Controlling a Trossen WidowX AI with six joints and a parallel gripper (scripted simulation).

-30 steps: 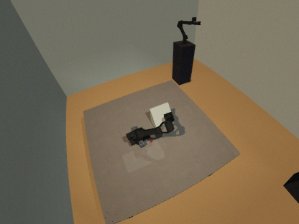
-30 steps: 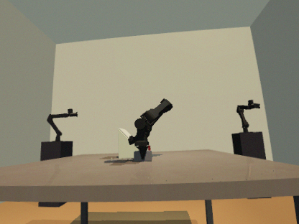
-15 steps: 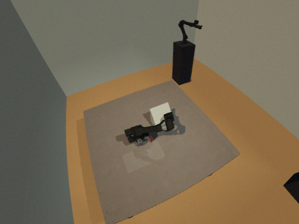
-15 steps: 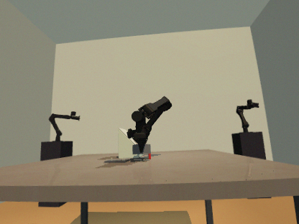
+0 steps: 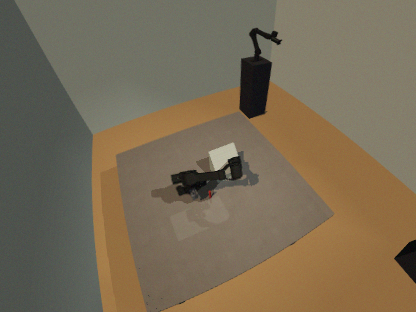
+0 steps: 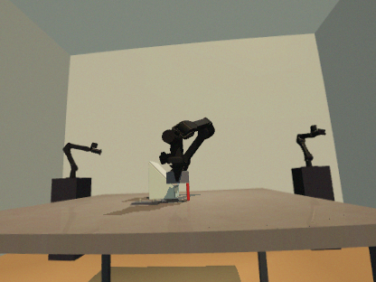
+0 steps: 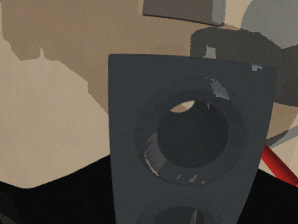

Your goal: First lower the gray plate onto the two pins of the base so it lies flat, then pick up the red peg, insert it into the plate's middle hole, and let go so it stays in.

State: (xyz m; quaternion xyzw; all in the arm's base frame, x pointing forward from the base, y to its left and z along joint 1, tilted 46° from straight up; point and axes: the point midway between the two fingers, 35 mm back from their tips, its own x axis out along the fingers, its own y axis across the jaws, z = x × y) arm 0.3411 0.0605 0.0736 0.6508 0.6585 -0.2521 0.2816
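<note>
My gripper tip is 10 cm past the red peg, 5 cm above it and 3 cm to the right of it. The rest, counted from my gripper tip: gray plate (3 cm above).
</note>
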